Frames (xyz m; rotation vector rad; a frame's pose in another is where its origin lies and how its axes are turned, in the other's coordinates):
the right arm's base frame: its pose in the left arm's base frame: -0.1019 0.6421 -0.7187 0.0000 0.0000 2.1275
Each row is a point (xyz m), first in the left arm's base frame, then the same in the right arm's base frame.
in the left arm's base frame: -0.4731 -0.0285 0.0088
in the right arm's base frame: -0.3732 0.6695 0.7275
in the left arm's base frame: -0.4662 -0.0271 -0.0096
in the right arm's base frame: -0.3757 0.6629 0.7091
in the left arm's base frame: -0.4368 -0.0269 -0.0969
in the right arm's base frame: -0.3910 0.6378 0.6218
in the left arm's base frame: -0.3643 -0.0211 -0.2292
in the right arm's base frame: -0.4244 0.5732 0.4895
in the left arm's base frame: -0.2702 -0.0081 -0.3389
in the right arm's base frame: -0.4631 0.4864 0.3798
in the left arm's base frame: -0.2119 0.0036 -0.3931
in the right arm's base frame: -0.4840 0.4308 0.3256
